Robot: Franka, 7 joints.
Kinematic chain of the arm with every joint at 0, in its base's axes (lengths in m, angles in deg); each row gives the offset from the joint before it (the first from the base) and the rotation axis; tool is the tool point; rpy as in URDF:
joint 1: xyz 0 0 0.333 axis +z
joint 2: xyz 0 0 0 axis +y
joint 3: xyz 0 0 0.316 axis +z
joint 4: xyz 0.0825 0 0 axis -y
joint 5: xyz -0.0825 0 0.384 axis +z
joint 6: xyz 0 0 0 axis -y
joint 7: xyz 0.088 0 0 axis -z
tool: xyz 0 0 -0.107 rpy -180 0 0
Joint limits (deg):
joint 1: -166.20..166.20
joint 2: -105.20..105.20
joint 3: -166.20..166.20
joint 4: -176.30..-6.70
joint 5: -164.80..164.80
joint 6: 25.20..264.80
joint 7: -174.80..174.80
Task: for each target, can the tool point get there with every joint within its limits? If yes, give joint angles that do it. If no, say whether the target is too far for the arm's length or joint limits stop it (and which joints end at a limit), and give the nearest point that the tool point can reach.
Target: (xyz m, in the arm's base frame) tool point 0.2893 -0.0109 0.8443
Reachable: yes | joints 81.01 -64.84 -35.32 -105.87 28.04 100.96 -93.56
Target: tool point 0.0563 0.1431 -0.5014
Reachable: no: joint limits stop it (at a limit: joint 2) | nearest point 0.0669 0.1701 -0.3512 | short by 0.153 m
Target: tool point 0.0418 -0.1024 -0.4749
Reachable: no: joint limits stop it (at a limit: joint 2) | nearest point 0.0552 -0.1351 -0.3427 | short by 0.137 m
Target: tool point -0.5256 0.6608 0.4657
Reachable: yes | joints 116.40 68.19 50.35 -30.27 52.33 155.55 53.54
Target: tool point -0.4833 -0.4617 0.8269
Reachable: yes | joints -120.82 27.85 -37.25 -49.60 126.87 105.95 -104.41
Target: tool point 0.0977 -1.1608 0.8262
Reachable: no: too far | nearest point 0.0663 -0.7872 0.6675 | short by 0.407 m
